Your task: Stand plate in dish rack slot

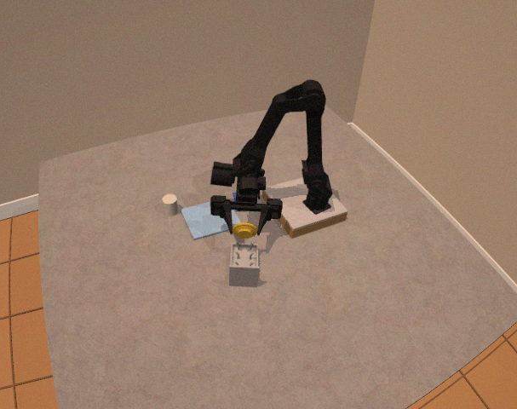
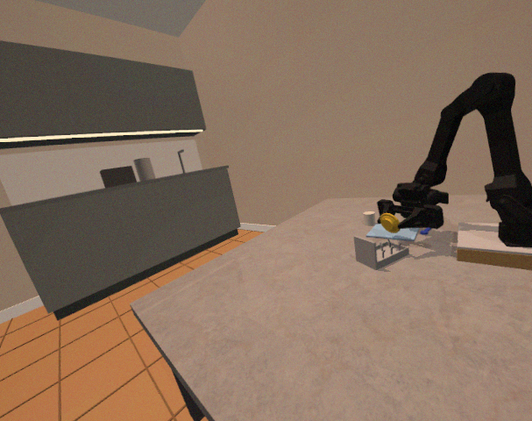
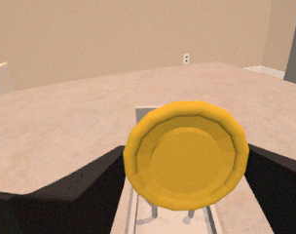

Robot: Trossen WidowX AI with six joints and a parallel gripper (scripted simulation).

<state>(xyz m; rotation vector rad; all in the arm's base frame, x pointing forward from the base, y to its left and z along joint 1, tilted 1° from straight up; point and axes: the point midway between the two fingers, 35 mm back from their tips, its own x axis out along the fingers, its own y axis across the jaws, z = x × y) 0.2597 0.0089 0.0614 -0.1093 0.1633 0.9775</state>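
Now: the grey dish rack 70 mm below my gripper tip, 30 mm to the left of it and 20 mm ahead of it. Also, from my gripper tip: blue spoon (190 mm to the right, 100 mm behind, 90 mm below); then light blue mat (180 mm to the right, 90 mm below); then yellow plate (10 mm to the right).
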